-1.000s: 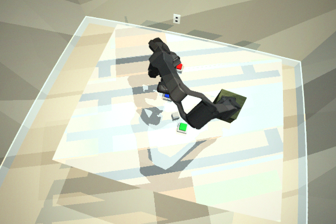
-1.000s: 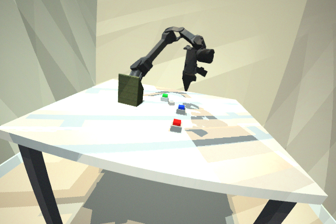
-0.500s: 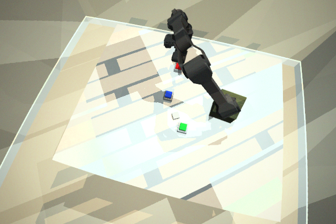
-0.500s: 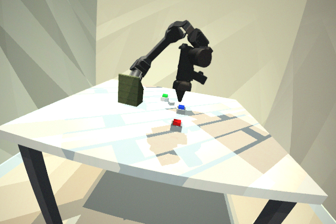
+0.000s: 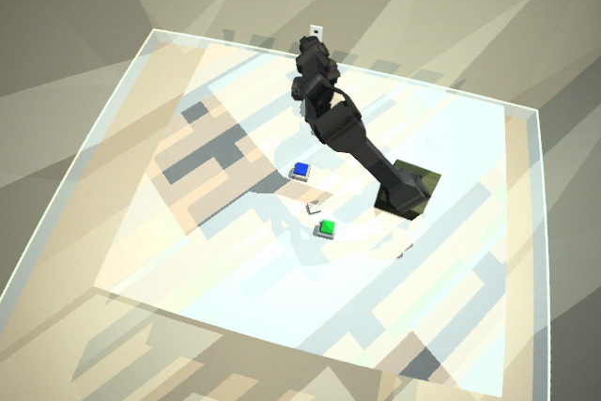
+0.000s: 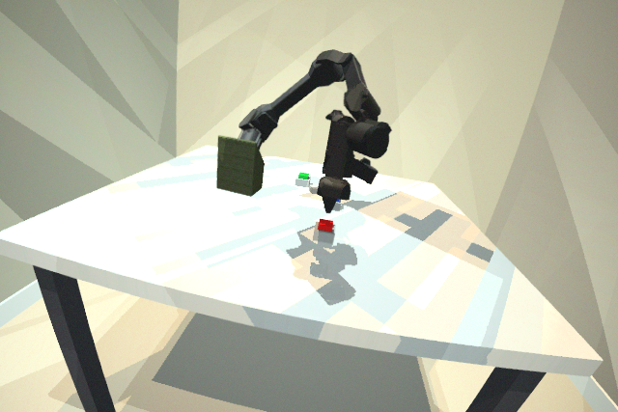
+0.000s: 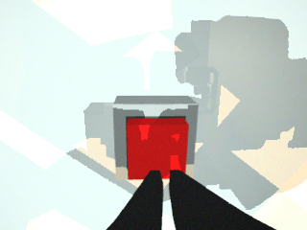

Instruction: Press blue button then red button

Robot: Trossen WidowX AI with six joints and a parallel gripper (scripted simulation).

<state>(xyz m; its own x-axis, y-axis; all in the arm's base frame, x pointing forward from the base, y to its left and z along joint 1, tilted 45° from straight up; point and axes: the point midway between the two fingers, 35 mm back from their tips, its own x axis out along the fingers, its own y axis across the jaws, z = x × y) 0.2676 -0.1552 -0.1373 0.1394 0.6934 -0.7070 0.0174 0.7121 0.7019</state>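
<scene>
The red button is 3 cm below my gripper tip. Also, from my gripper tip: blue button (18 cm to the left, 3 cm below, 2 cm ahead); then green button (34 cm to the left, 9 cm behind, 3 cm below); then small grey block (28 cm to the left, 6 cm below, 4 cm behind).
</scene>
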